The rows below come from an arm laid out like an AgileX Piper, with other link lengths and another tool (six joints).
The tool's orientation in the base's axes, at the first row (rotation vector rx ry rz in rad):
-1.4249 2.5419 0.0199
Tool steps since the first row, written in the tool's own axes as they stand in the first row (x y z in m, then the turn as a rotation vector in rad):
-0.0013 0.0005 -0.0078 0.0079 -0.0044 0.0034
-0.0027 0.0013 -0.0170 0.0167 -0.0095 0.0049
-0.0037 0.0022 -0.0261 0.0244 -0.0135 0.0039
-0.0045 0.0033 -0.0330 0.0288 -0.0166 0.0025
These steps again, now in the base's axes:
-0.0013 0.0004 0.0078 0.0004 -0.0085 -0.0045
-0.0030 0.0009 0.0170 0.0006 -0.0185 -0.0072
-0.0050 0.0011 0.0260 -0.0001 -0.0272 -0.0074
-0.0068 0.0015 0.0327 0.0000 -0.0327 -0.0067

